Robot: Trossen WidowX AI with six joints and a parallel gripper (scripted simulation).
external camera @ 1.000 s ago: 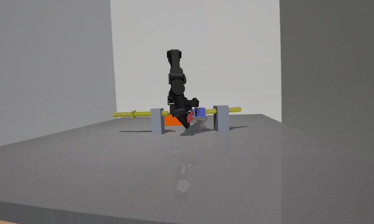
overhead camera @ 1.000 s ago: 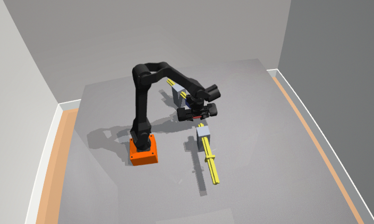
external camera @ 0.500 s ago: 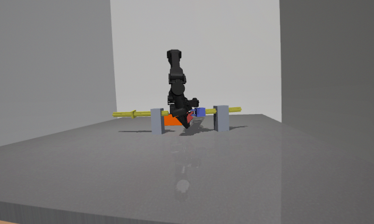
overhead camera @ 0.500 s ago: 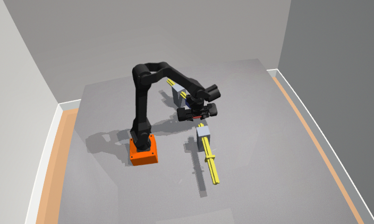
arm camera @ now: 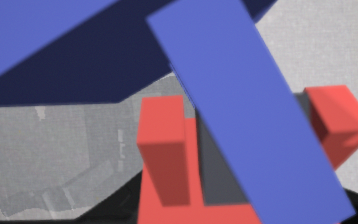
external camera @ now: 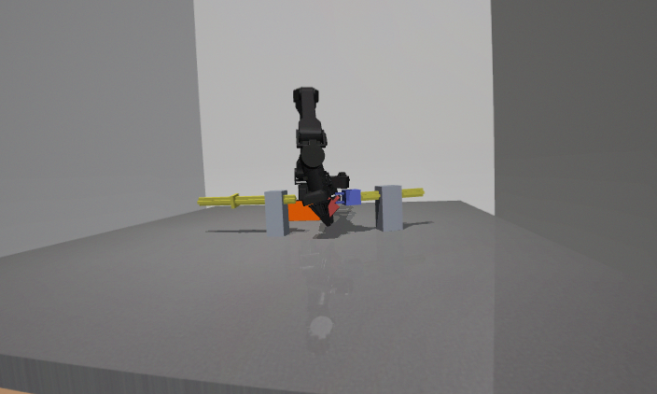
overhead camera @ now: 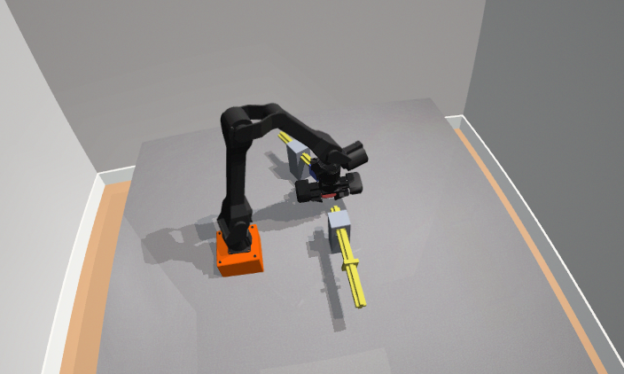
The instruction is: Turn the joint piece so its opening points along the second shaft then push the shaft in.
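Right now the red square joint piece is 50 mm above my gripper tip.
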